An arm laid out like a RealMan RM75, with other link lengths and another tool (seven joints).
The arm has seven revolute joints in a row. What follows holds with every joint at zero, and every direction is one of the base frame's. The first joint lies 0.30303 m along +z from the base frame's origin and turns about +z. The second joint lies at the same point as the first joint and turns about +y. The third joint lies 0.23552 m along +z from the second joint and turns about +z. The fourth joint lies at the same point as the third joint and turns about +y. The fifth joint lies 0.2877 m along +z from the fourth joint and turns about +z. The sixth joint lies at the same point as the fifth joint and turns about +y. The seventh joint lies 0.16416 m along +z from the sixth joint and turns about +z. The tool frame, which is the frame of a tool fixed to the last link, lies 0.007 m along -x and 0.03 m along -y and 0.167 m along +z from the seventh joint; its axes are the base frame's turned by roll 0, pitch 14.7 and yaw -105.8 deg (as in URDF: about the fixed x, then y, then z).
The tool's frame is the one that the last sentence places.
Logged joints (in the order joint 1, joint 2, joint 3, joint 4, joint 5, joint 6, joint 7), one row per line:
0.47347, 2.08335, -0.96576, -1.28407, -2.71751, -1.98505, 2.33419
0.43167, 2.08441, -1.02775, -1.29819, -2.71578, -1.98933, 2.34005
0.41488, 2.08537, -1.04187, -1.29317, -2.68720, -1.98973, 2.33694
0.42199, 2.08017, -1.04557, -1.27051, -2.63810, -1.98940, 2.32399
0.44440, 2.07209, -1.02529, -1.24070, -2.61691, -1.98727, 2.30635
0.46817, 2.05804, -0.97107, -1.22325, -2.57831, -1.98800, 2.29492
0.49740, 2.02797, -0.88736, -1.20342, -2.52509, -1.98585, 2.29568
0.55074, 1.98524, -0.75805, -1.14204, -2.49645, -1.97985, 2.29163
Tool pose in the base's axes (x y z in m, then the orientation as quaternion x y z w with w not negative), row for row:
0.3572, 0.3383, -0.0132, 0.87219, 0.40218, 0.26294, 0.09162
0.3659, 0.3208, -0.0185, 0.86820, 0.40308, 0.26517, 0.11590
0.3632, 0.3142, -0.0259, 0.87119, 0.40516, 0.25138, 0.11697
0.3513, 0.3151, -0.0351, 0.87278, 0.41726, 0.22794, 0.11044
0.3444, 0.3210, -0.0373, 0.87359, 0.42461, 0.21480, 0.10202
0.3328, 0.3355, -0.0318, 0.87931, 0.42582, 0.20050, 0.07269
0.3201, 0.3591, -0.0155, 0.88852, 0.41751, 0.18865, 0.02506
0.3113, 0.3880, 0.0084, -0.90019, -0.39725, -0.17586, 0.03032
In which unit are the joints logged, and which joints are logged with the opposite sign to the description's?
The joints are logged in radians. Opposite sign: none.
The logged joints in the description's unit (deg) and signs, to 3 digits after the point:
27.128, 119.367, -55.334, -73.572, -155.702, -113.735, 133.739
24.733, 119.428, -58.886, -74.381, -155.603, -113.980, 134.075
23.771, 119.483, -59.695, -74.093, -153.965, -114.003, 133.897
24.178, 119.185, -59.907, -72.795, -151.152, -113.984, 133.155
25.462, 118.722, -58.745, -71.087, -149.938, -113.862, 132.144
26.824, 117.917, -55.638, -70.087, -147.726, -113.904, 131.489
28.499, 116.194, -50.842, -68.951, -144.677, -113.781, 131.533
31.555, 113.746, -43.433, -65.434, -143.036, -113.437, 131.301

